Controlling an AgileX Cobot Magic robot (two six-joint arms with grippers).
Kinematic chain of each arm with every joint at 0, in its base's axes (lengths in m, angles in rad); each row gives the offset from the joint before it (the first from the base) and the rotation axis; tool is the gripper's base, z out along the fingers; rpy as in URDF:
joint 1: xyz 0 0 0.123 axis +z
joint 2: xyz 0 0 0 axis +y
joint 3: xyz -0.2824 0 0.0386 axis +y
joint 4: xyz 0.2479 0 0.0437 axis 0.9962 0 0.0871
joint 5: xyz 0 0 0 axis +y
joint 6: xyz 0.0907 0 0.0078 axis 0.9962 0 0.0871
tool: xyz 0 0 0 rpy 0 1.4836 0
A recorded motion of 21 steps. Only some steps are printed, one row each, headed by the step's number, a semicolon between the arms.
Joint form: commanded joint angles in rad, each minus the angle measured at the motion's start. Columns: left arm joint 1, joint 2, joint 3, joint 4, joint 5, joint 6; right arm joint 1, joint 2, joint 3, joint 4, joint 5, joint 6.
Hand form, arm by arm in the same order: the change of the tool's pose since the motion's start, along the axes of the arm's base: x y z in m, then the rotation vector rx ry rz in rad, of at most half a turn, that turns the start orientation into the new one. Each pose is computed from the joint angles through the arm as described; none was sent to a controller.
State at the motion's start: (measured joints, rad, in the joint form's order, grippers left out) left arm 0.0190 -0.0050 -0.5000 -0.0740 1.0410 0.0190; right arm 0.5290 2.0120 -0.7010 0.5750 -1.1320 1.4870
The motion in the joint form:
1: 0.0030 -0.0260 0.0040 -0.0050 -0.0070 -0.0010; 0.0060 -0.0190 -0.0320 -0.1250 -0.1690 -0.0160
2: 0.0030 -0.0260 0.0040 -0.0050 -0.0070 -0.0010; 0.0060 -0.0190 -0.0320 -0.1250 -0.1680 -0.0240
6: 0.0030 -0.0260 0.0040 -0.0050 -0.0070 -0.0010; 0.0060 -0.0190 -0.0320 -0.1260 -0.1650 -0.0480
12: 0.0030 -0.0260 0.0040 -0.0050 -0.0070 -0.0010; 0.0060 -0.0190 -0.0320 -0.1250 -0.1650 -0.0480
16: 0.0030 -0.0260 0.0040 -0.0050 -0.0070 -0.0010; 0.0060 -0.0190 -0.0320 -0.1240 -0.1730 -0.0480
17: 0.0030 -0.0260 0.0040 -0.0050 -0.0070 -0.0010; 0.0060 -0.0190 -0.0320 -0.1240 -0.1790 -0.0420
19: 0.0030 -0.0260 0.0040 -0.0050 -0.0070 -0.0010; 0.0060 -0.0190 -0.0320 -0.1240 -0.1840 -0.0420
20: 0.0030 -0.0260 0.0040 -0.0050 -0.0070 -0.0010; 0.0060 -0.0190 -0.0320 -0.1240 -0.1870 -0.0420
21: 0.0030 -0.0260 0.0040 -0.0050 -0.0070 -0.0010; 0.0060 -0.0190 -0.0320 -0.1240 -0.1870 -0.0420
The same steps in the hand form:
1: -0.0033 -0.0005 -0.0007 -0.0047 -0.0290 0.0010; 0.0053 0.0132 0.0297 -0.0212 -0.2340 0.0924
2: -0.0033 -0.0005 -0.0007 -0.0047 -0.0290 0.0010; 0.0053 0.0132 0.0296 -0.0292 -0.2334 0.0928
6: -0.0033 -0.0005 -0.0007 -0.0047 -0.0290 0.0010; 0.0053 0.0134 0.0294 -0.0536 -0.2320 0.0950
12: -0.0033 -0.0005 -0.0007 -0.0047 -0.0290 0.0010; 0.0053 0.0133 0.0294 -0.0534 -0.2318 0.0940
16: -0.0033 -0.0005 -0.0007 -0.0047 -0.0290 0.0010; 0.0053 0.0131 0.0301 -0.0528 -0.2394 0.0914
17: -0.0033 -0.0005 -0.0007 -0.0047 -0.0290 0.0010; 0.0052 0.0130 0.0306 -0.0465 -0.2450 0.0901
19: -0.0033 -0.0005 -0.0007 -0.0047 -0.0290 0.0010; 0.0052 0.0129 0.0310 -0.0463 -0.2499 0.0891
20: -0.0033 -0.0005 -0.0007 -0.0047 -0.0290 0.0010; 0.0052 0.0128 0.0313 -0.0461 -0.2528 0.0884
21: -0.0033 -0.0005 -0.0007 -0.0047 -0.0290 0.0010; 0.0052 0.0128 0.0313 -0.0461 -0.2528 0.0884

